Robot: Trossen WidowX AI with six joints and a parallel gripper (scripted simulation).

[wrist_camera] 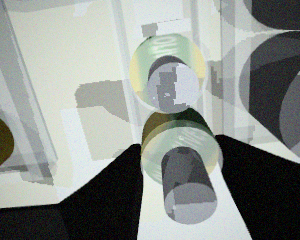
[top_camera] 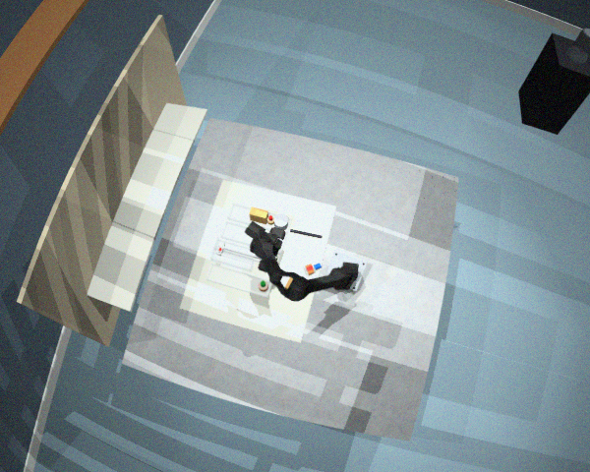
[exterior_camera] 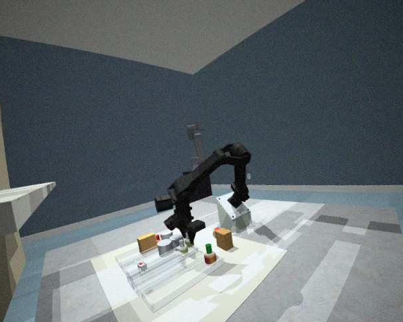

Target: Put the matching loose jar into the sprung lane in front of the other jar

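The clear lane rack is 15 cm ahead of my gripper tip, 2 cm to the left of it and 3 cm below it. Also, from my gripper tip: red mark: 22 cm ahead, 2 cm to the left, 2 cm above; black rod: 11 cm behind, 15 cm to the right, 4 cm below.
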